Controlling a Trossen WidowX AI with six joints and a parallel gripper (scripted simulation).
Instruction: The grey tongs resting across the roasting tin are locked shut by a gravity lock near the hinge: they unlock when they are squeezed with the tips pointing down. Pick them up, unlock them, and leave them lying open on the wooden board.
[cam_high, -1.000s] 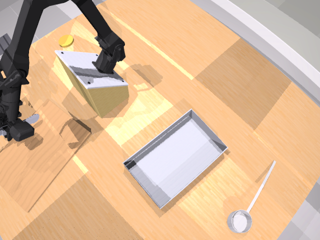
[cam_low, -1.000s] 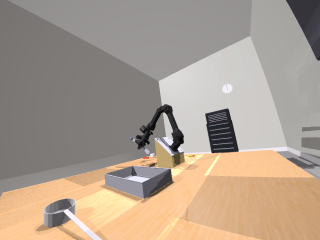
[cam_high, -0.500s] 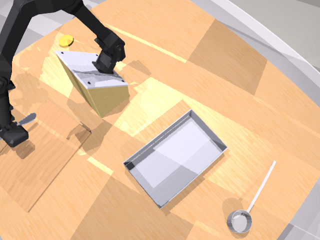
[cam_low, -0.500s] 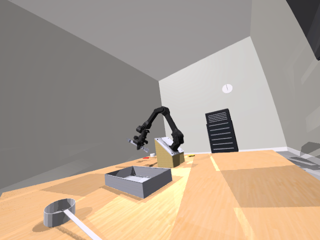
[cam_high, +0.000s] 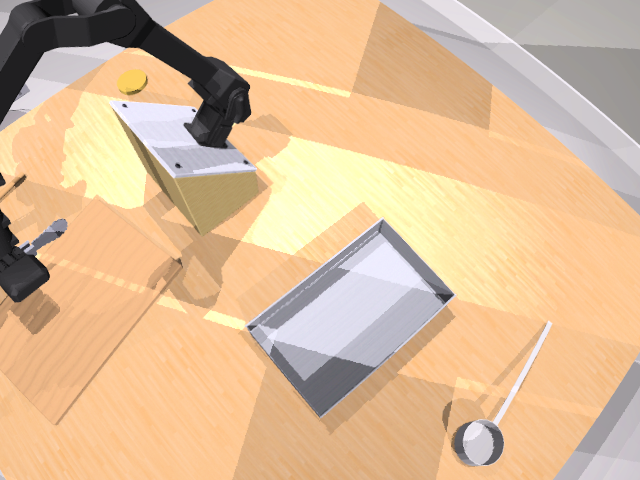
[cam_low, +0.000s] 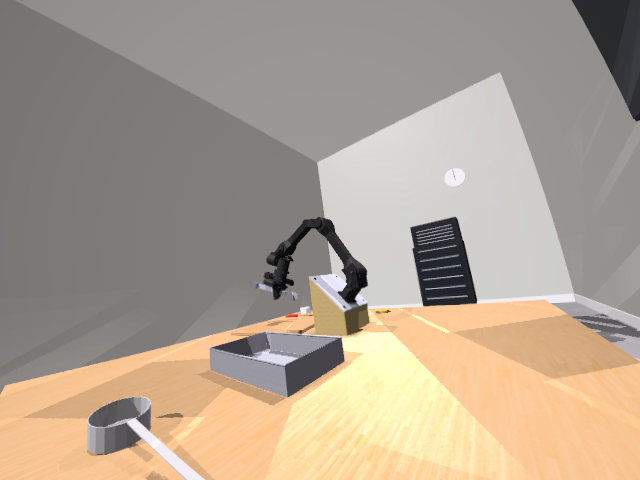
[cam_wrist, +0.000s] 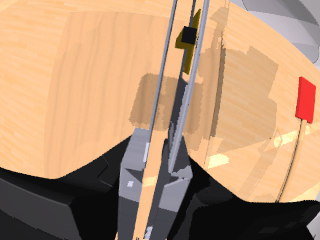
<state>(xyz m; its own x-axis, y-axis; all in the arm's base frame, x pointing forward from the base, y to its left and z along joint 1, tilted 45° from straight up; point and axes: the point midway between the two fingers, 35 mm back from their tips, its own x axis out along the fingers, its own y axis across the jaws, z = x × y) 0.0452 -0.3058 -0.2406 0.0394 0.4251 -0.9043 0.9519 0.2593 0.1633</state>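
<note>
Right now my gripper tip is 13 cm above the wooden board, 4 cm to the right of it and 3 cm short of it. From my gripper tip the other things lie so: white object 36 cm behind, 18 cm to the right, 12 cm below; then yellow disc 38 cm behind, 37 cm to the left, 13 cm below; then yellow lock piece 6 cm above, 4 cm to the right, 1 cm ahead.
</note>
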